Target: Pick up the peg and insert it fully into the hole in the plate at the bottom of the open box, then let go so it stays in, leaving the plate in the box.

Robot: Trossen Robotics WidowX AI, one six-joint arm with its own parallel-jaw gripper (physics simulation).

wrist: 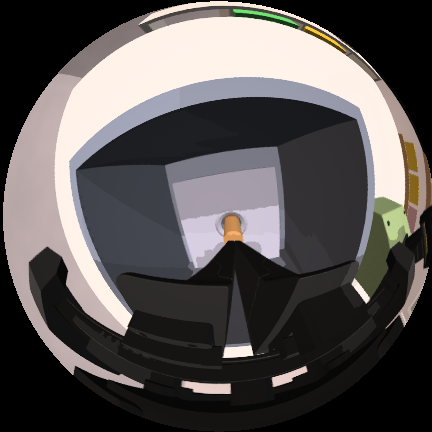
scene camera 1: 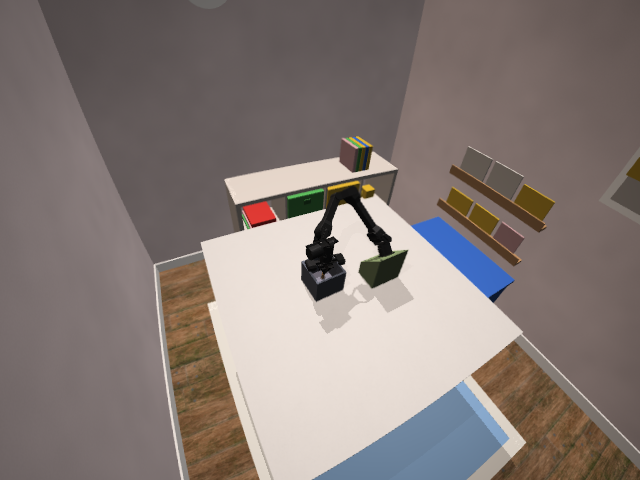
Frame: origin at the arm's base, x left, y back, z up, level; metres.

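Where they show: gripper, fingertip midpoint: (wrist: 233,245) (scene camera 1: 323,273); arm's base, link origin: (scene camera 1: 386,254).
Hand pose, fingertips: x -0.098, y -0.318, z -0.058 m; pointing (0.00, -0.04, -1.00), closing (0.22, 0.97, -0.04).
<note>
Each offset is from my fingertips to the centre of the thing. Level surfaces: height alone.
The orange peg {dx -0.004, dy +0.000, dz -0.042 m} (scene camera 1: 323,275) (wrist: 232,227) stands upright in the hole of the pale plate {dx -0.005, dy +0.000, dz -0.056 m} (wrist: 225,195) at the bottom of the open dark box {dx -0.005, dy +0.000, dz -0.021 m} (scene camera 1: 330,288) (wrist: 325,200). How deep it sits cannot be told; its upper end is partly hidden behind the fingertips in the wrist view. My gripper (wrist: 233,245) is shut with its fingertips together and nothing between them. It is over the box, above the peg, and its tips overlap the peg's upper end in the wrist view. In the scene view the gripper's body covers the back part of the box.
A green wedge-shaped base (scene camera 1: 385,268) (wrist: 385,235), which carries the arm, stands right of the box on the white table {dz -0.090 m} (scene camera 1: 361,356). A low shelf unit (scene camera 1: 289,178) with books and bins stands behind the table. A blue surface (scene camera 1: 465,255) is beyond the table's right edge.
</note>
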